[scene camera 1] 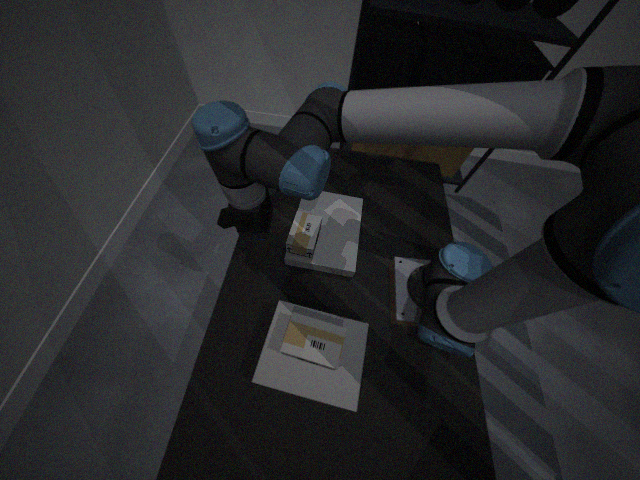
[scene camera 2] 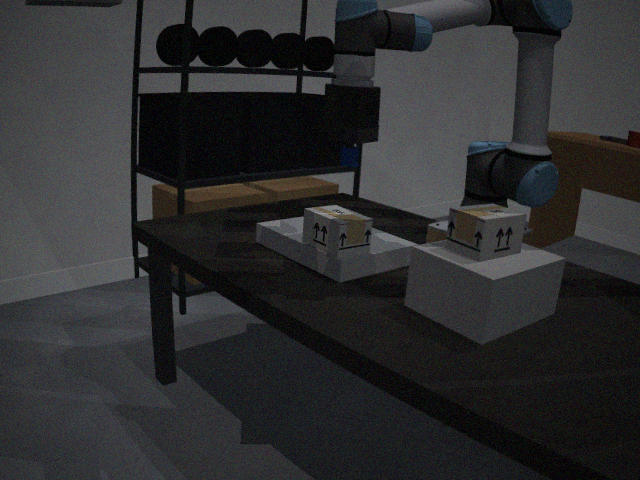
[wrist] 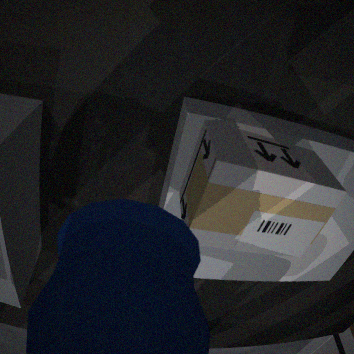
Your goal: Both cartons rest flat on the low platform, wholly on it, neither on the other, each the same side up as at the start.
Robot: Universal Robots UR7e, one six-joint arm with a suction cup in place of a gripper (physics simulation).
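Places are measured from the arm's base along level axes (x ahead, y left, z up), in metres.
Where they show: end effector, tool point: [scene camera 2: 348, 164] [wrist: 126, 258].
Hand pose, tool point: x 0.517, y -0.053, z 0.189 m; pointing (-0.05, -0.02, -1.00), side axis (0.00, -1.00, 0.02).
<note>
Each offset is from my tool point to the top centre of the thing. Level surfaces: height alone.
The low platform {dx -0.183, dy -0.175, dz -0.208 m} [scene camera 1: 336, 248] [scene camera 2: 294, 254] [wrist: 212, 266] bears a white carton with a tan band {dx -0.104, dy -0.105, dz -0.132 m} [scene camera 1: 303, 235] [scene camera 2: 337, 235] [wrist: 270, 200], upright and flat near one edge, arrows up. The second carton {dx -0.144, dy +0.233, dz -0.057 m} [scene camera 1: 312, 347] [scene camera 2: 485, 235] rests flat, arrows up, on the taller white block {dx -0.149, dy +0.250, dz -0.136 m} [scene camera 1: 299, 384] [scene camera 2: 480, 304] [wrist: 22, 170]; this carton does not show in the wrist view. My gripper, a blue suction cup [scene camera 2: 349, 156] [wrist: 120, 270], is off and holds nothing. It hangs above the height of the first carton, apart from it. The cup is hidden in scene camera 1.
Both supports stand on the dark table {dz -0.256 m} [scene camera 1: 248, 444] [scene camera 2: 361, 351]. The arm's base stands on a mounting plate [scene camera 1: 405, 289] at the table's side. A dark shelf rack [scene camera 2: 181, 198] with round black items and brown boxes [scene camera 2: 206, 193] stands behind. A wooden desk [scene camera 2: 563, 191] is at the right.
</note>
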